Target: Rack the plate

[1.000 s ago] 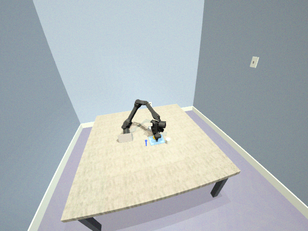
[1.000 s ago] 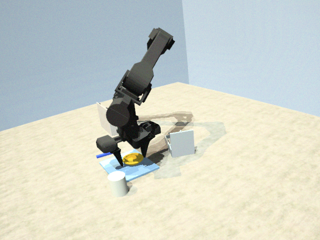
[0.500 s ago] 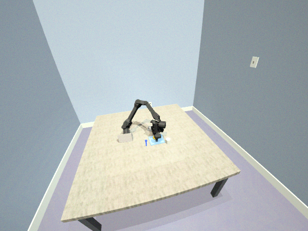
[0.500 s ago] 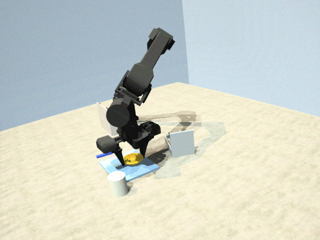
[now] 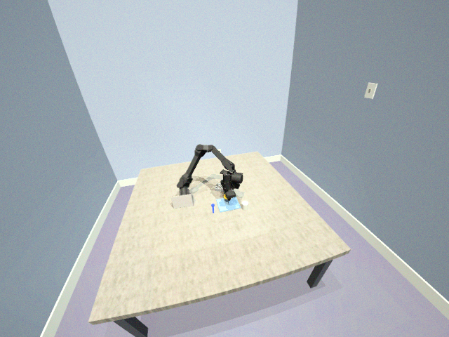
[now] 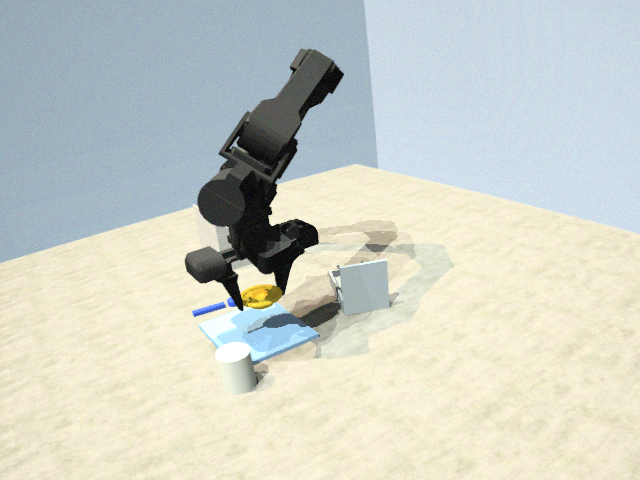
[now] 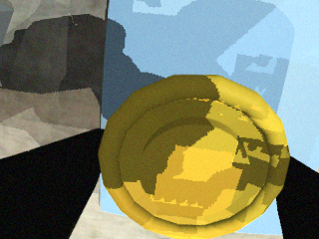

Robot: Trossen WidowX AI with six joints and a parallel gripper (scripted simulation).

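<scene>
Now: the light blue mat 10 mm behind my gripper tip, 20 mm to the right of it and 40 mm below it. Round my gripper tip: white cup 90 mm ahead, 100 mm to the right, 20 mm below; then blue spoon 120 mm behind, 20 mm to the right, 40 mm below; then yellow plate 10 mm above.
</scene>
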